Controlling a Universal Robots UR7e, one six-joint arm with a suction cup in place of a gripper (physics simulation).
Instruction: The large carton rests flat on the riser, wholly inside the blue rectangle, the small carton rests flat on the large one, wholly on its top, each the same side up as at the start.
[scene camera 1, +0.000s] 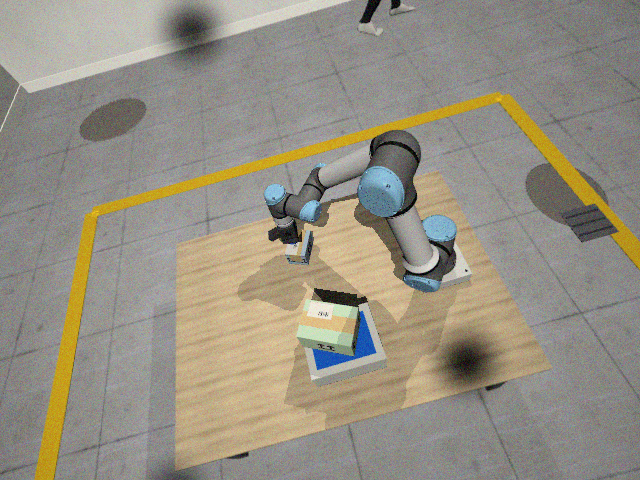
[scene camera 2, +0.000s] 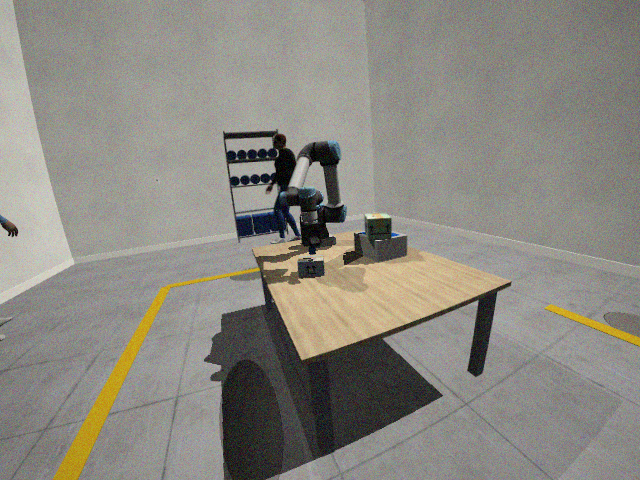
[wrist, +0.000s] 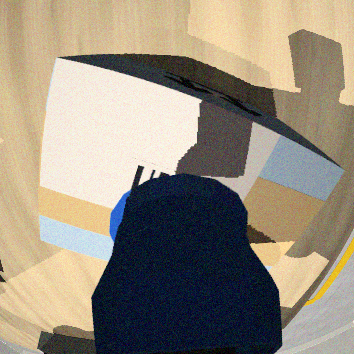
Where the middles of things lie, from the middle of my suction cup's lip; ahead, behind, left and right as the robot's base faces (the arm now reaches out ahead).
I see my suction cup 2 cm past the small carton (scene camera 1: 299, 253), 1 cm to the left of it and 8 cm above it. Round my suction cup: riser (scene camera 1: 325, 367): 11 cm behind, 44 cm to the left, 6 cm below; large carton (scene camera 1: 330, 327): 9 cm behind, 42 cm to the left, 6 cm above.
